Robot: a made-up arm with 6 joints.
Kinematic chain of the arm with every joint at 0, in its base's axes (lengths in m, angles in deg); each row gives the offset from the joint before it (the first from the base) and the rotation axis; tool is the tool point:
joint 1: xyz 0 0 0.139 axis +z
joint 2: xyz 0 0.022 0 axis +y
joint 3: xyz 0 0 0.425 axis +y
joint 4: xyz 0 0 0.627 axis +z
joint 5: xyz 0 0 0 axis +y
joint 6: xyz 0 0 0.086 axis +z
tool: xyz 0 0 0
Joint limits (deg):
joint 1: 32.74..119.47
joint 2: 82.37..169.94
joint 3: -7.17..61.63
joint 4: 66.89..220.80
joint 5: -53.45..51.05
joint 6: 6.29..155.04
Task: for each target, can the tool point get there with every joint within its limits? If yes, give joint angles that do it. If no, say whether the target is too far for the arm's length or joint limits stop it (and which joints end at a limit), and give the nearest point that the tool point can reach.
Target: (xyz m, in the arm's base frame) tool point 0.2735 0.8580 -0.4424
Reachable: yes | joints 71.83 98.17 41.26 209.14 19.99 89.75
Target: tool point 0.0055 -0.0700 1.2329
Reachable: no: joint limits stop it (at a limit: joint 1, joint 2, joint 3, joint 5) | nearest point 0.8847 0.5890 0.4339 | short by 1.359 m
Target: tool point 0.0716 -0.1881 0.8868
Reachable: no: joint limits stop it (at a limit: joint 1, joint 2, joint 3, joint 5) | nearest point 0.8921 0.5785 0.4317 | short by 1.212 m
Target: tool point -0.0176 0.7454 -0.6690
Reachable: yes | joints 94.22 125.14 19.45 92.68 -43.64 116.40
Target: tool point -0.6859 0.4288 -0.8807
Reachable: no: too far | nearest point -0.3885 0.5069 -0.7684 | short by 0.327 m
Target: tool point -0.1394 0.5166 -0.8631
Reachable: yes | joints 101.86 153.78 -1.51 155.20 13.19 43.10
